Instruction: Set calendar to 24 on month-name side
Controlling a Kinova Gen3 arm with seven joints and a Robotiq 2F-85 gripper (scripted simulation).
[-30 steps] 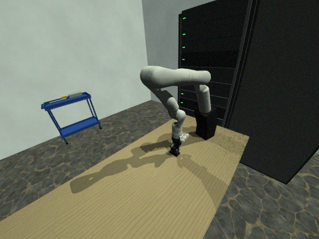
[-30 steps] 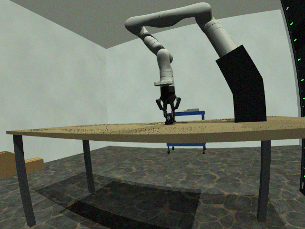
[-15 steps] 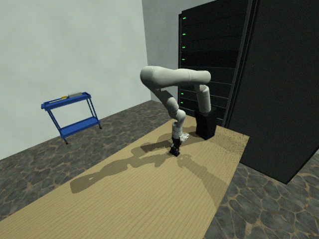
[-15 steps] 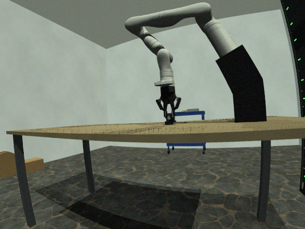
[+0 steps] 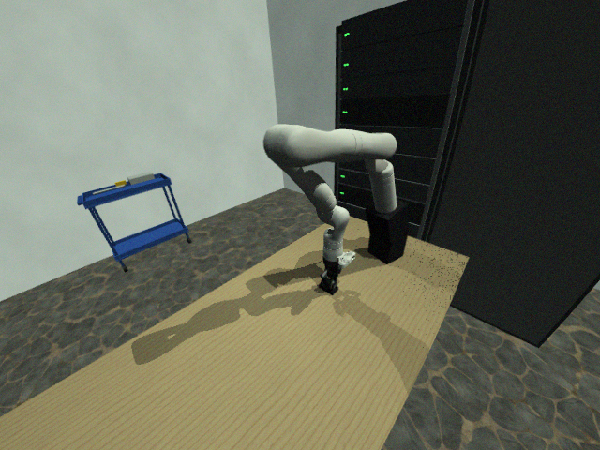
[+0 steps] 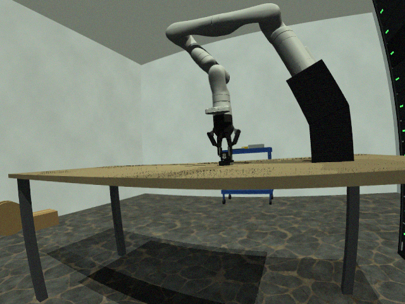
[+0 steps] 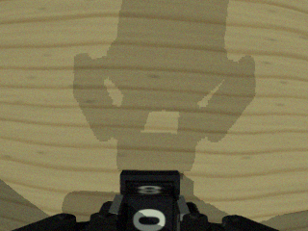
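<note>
Now: the black cube 2 cm below my hand. The rest, counted from my hand: black tray 4 cm below, 2 cm to the right; black date cube 3 cm to the right, 3 cm below, 1 cm behind.
</note>
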